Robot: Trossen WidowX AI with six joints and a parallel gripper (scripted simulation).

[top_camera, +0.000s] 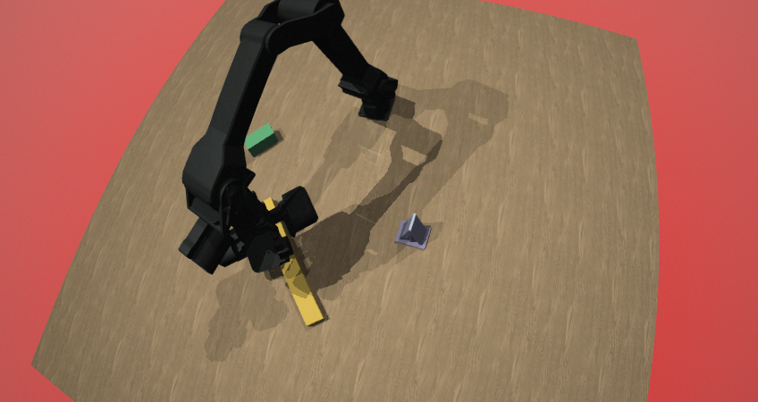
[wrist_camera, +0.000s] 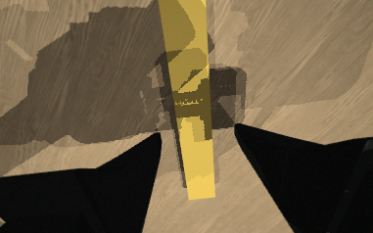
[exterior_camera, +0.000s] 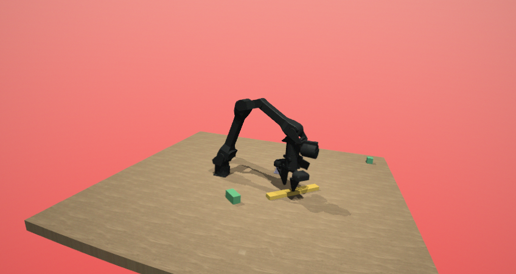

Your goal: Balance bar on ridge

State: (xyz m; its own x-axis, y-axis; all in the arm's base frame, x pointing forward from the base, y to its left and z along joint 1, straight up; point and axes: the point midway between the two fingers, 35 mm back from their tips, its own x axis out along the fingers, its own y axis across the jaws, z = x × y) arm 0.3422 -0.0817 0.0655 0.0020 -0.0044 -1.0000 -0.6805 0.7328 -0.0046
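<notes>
Right now my gripper tip is 2 cm to the right of the yellow bar, 2 cm short of it and 2 cm above it. Also, from my gripper tip: green cube 58 cm to the left, 40 cm ahead, 1 cm below.
</notes>
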